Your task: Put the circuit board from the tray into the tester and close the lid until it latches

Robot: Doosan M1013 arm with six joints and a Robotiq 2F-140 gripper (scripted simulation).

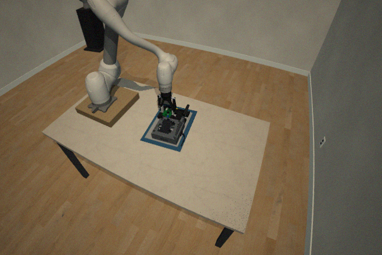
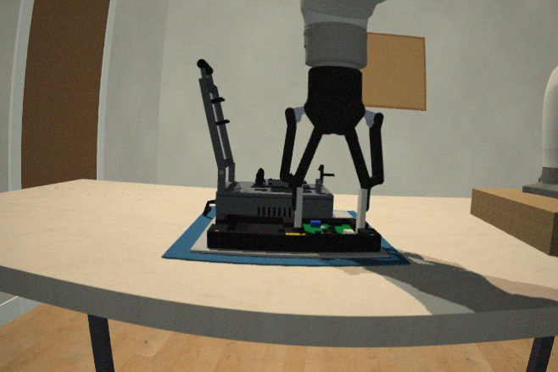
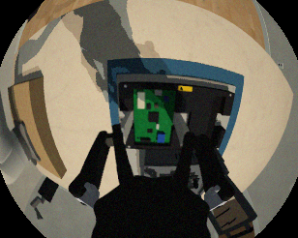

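My hand is 20 mm above the green circuit board. The rest, counted from my hand: latch hook 110 mm to the right, 50 mm above; then grey tester 90 mm ahead, 130 mm to the right, 70 mm above; then tester lid 190 mm ahead, 170 mm to the right, 140 mm above.
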